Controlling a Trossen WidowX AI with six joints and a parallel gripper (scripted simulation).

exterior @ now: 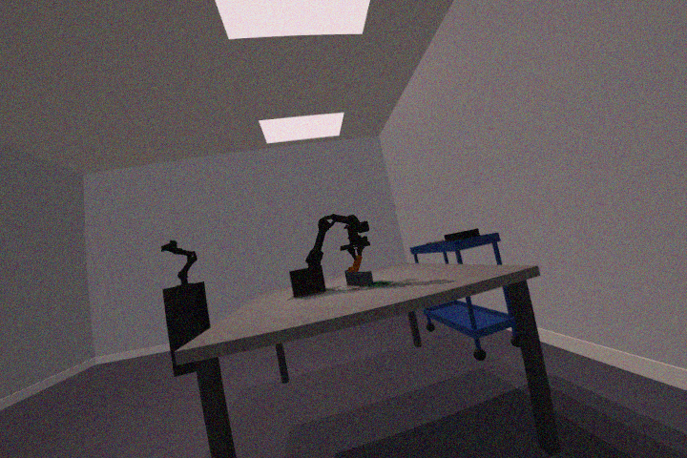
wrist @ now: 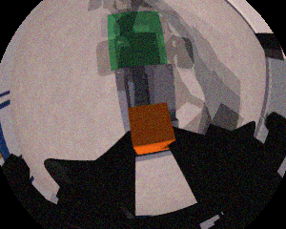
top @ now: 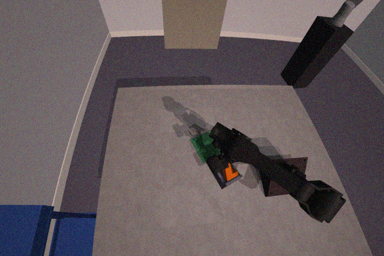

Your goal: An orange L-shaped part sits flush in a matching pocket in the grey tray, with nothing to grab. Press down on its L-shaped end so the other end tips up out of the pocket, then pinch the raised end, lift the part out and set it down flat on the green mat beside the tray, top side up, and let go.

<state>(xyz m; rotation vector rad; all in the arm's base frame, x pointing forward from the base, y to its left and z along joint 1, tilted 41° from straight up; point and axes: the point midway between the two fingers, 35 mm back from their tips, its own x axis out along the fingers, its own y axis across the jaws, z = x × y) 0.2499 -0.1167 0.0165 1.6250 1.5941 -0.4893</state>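
Right now the green mat is 3 cm ahead of my gripper tip, 15 cm to the right of it and 15 cm below it. Also, from my gripper tip: orange L-shaped part (2 cm behind, 2 cm to the left, 3 cm below).
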